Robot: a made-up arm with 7 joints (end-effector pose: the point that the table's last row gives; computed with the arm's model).
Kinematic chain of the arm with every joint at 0, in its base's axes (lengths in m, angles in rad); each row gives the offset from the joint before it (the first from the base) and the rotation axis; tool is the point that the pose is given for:
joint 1: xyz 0 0 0.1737 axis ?
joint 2: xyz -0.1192 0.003 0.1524 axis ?
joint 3: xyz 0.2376 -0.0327 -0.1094 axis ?
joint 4: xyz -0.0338 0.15 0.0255 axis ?
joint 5: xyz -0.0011 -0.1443 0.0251 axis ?
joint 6: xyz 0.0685 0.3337 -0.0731 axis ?
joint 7: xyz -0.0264 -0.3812 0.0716 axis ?
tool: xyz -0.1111 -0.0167 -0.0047
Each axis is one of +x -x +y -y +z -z.
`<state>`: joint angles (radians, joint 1 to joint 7).
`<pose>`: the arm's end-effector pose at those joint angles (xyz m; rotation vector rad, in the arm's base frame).
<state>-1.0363 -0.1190 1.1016 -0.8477 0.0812 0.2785 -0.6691</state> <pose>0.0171 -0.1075 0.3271 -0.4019 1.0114 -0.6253</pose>
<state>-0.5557 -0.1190 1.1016 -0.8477 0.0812 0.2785 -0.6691</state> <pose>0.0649 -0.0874 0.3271 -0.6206 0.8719 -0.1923</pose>
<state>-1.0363 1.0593 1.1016 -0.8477 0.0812 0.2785 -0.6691</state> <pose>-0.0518 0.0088 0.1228 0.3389 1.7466 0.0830</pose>
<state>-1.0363 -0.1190 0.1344 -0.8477 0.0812 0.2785 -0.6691</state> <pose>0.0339 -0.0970 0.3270 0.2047 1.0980 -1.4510</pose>
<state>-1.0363 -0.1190 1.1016 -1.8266 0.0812 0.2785 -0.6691</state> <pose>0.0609 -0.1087 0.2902 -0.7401 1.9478 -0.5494</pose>
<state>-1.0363 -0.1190 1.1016 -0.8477 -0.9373 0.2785 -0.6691</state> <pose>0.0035 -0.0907 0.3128 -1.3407 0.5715 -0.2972</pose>
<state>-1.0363 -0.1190 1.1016 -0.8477 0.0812 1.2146 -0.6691</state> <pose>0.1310 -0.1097 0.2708 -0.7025 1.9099 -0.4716</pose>
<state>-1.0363 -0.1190 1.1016 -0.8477 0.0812 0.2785 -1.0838</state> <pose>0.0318 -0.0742 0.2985 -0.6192 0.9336 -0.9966</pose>
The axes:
joint 1: +z
joint 2: +y
joint 3: +z
joint 4: -y
joint 5: +x
joint 6: +y
joint 7: +z

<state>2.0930 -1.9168 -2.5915 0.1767 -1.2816 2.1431 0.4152</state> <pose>0.1737 -0.1603 0.4043 -0.3355 -2.8880 -0.4172</pose>
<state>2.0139 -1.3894 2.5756 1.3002 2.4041 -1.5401 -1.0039</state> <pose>0.2039 0.0794 0.6737 -1.3064 1.2551 1.6748</pose>
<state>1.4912 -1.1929 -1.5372 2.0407 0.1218 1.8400 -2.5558</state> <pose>0.0384 -0.0835 0.6217 0.8162 1.3056 -2.2339</pose>
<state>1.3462 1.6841 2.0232 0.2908 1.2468 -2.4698 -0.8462</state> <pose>0.0028 -0.1914 0.3094 -0.0687 1.1535 -1.2802</pose>
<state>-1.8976 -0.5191 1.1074 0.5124 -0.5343 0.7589 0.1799</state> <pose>-0.1305 -0.0238 0.4698 -0.8073 0.3495 -0.9934</pose>
